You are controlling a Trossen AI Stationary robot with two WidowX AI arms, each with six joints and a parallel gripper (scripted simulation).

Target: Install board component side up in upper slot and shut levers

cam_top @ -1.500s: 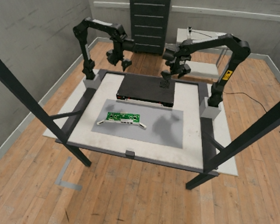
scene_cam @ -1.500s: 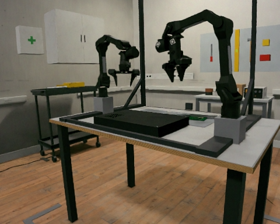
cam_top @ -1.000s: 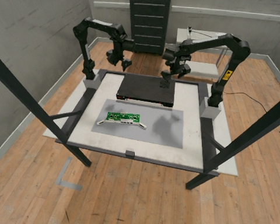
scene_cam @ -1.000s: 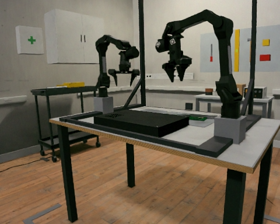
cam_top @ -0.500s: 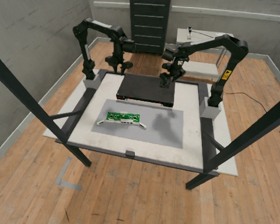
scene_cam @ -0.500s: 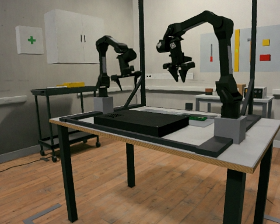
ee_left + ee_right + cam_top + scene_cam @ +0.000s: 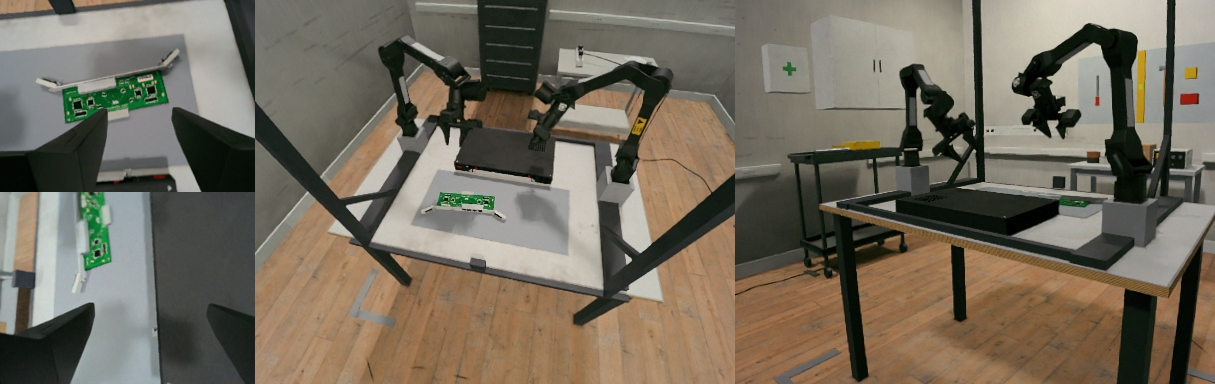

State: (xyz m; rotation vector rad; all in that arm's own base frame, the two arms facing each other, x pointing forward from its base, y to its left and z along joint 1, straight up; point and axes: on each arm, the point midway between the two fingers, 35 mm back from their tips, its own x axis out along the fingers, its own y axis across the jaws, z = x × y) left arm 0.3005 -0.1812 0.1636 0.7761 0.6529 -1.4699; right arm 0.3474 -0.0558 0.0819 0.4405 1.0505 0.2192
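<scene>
My left hand is 24 cm above the green board, 13 cm past it and 7 cm to the left of it. Also, from my left hand: dark frame rail (40 cm ahead, 25 cm below, 12 cm to the right); black enclosure (22 cm below, 20 cm ahead, 14 cm to the right); grey mat (27 cm below, 18 cm to the right, 7 cm behind).
</scene>
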